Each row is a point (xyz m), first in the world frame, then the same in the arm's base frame.
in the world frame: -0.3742 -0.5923 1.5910
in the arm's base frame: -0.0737 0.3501 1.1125
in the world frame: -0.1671 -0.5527 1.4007
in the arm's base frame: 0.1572 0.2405 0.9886
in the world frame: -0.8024 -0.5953 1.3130
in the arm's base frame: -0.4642 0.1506 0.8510
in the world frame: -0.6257 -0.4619 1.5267
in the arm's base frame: -0.2981 0.3960 0.9338
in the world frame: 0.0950 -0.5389 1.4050
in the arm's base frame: 0.4167 0.2521 1.0261
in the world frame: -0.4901 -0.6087 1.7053
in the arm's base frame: -0.2031 0.4210 1.1832
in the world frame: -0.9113 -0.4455 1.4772
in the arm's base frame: -0.5719 0.3732 0.8399
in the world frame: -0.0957 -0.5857 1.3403
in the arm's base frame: 0.2304 0.1739 0.9824
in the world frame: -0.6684 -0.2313 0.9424
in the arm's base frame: -0.2445 0.1385 0.3618
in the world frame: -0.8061 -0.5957 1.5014
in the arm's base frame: -0.4895 0.2853 0.9803
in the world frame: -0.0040 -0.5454 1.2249
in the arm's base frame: 0.3390 0.1190 0.8900
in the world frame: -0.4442 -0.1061 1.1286
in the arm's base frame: -0.0294 0.3583 0.4394
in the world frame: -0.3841 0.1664 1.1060
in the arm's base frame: 0.0662 0.5319 0.2417
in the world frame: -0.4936 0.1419 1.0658
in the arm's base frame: -0.0402 0.4865 0.2129
